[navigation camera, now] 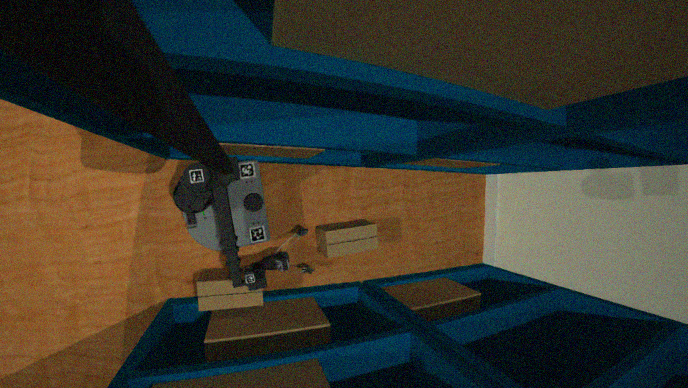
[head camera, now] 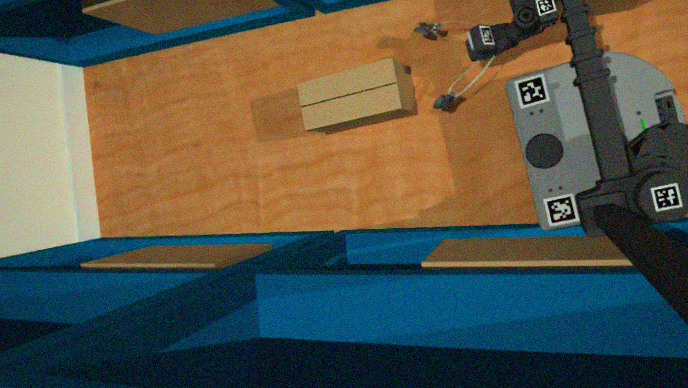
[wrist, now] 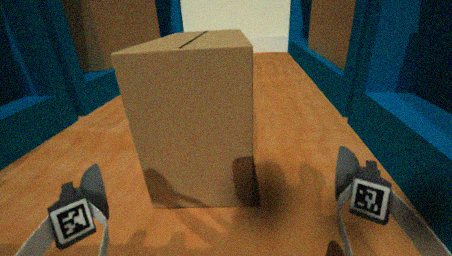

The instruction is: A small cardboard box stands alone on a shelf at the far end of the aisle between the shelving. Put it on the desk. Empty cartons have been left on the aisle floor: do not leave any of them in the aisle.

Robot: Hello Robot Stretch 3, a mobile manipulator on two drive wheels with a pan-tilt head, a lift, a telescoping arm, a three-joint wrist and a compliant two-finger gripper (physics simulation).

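Places are measured from the robot's base along level axes (x back, y left, z down), in metres.
Pixels of known places: gripper, fingertip midpoint: [navigation camera: 310, 249] [head camera: 424, 69] [wrist: 221, 175]; robot's base at its link origin: [navigation camera: 252, 200] [head camera: 543, 150].
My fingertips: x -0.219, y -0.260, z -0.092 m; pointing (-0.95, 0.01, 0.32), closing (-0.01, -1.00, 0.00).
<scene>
For each thing: its top centre in the pictures, then the offset to it from my fingertips.
- empty-looking cardboard carton at its top centre: [wrist: 199, 35] [head camera: 346, 95] [navigation camera: 353, 240] dx -0.179, dy +0.020, dz -0.088 m
- second carton at its top centre: [navigation camera: 231, 294] dx +0.365, dy -0.084, dz -0.088 m
An empty-looking cardboard carton [head camera: 350, 94] [navigation camera: 350, 241] [wrist: 192, 120] with a dark seam along its top lies on the aisle floor. My gripper [head camera: 436, 66] [navigation camera: 302, 249] [wrist: 221, 175] is open and low, facing the carton's near end, with a short gap between fingertips and carton. In the wrist view the carton is left of centre, between the two fingers' lines. A second carton [navigation camera: 220, 296] lies beside the shelving, partly under my wrist in the navigation view. I cannot pick out the small box on a shelf. The desk does not show in these views.
Blue shelving [head camera: 375, 310] [navigation camera: 300, 122] [wrist: 422, 125] lines both sides of the aisle. Larger brown boxes [head camera: 525, 252] [navigation camera: 265, 320] [wrist: 115, 35] stand in its bays. A pale wall [head camera: 35, 150] [navigation camera: 590, 240] [wrist: 235, 17] closes the aisle beyond the first carton. My base [head camera: 565, 120] [navigation camera: 250, 215] stands close to one shelving side.
</scene>
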